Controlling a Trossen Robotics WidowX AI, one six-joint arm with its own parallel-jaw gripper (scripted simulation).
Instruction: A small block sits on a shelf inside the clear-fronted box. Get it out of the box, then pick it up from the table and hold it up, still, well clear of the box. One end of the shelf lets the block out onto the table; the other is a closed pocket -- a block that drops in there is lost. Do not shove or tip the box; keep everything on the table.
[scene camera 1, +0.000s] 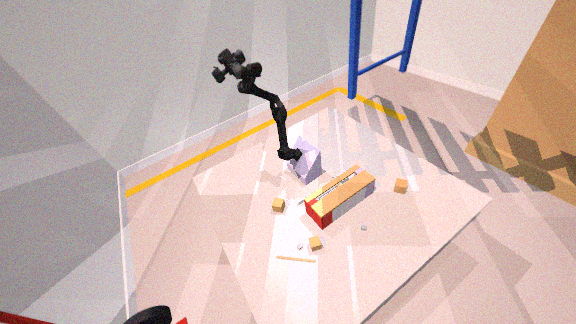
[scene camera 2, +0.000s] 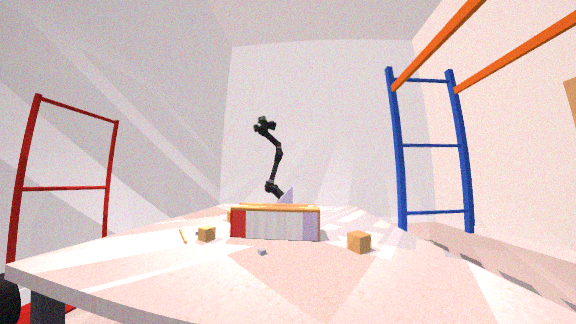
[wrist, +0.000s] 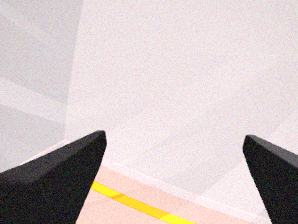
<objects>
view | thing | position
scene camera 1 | long box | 324, 206
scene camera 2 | long box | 247, 220
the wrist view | my gripper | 174, 140
</objects>
